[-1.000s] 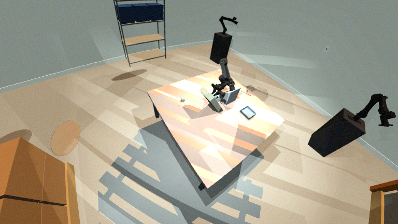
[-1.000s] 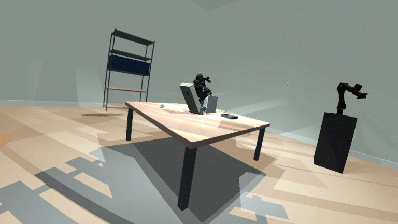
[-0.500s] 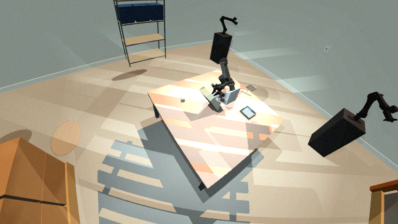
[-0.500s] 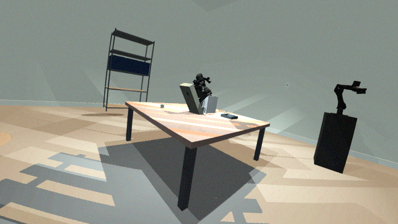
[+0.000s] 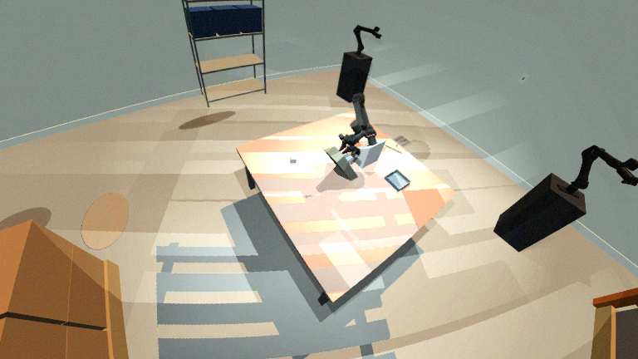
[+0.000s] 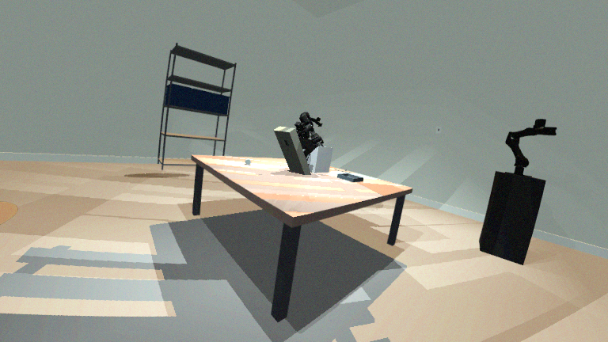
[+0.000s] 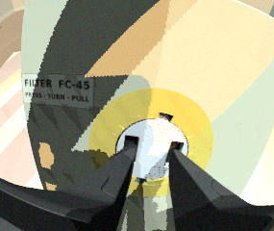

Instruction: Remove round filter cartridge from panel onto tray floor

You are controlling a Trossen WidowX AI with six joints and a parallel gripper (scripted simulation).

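Now: the round grey filter cartridge 10 mm ahead of my gripper tip and 10 mm below it. Also, from my gripper tip: service panel (30 mm behind, 80 mm below); then dark tray (400 mm behind, 310 mm to the left, 240 mm below).
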